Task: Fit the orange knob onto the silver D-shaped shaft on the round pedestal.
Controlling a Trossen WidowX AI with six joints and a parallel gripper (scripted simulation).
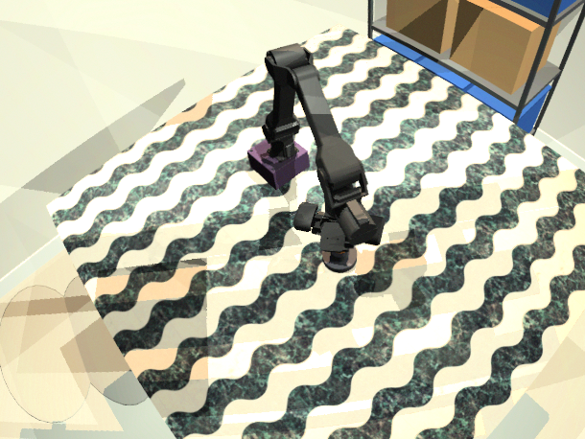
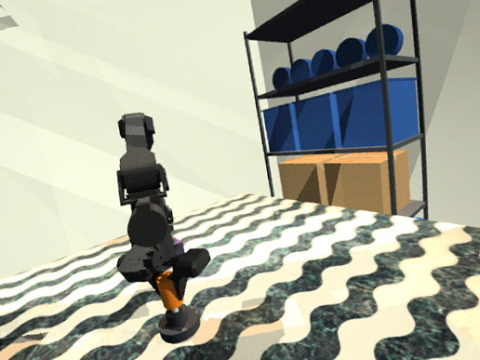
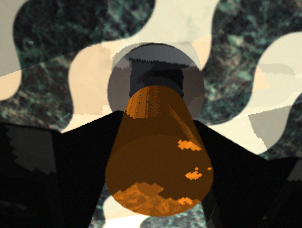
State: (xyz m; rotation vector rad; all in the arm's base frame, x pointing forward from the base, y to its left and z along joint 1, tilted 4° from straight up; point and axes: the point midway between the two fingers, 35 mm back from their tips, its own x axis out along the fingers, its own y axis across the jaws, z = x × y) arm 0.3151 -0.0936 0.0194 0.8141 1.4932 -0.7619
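My gripper tip is now 3 cm below the orange knob. Also, from my gripper tip: round grey pedestal (4 cm below).
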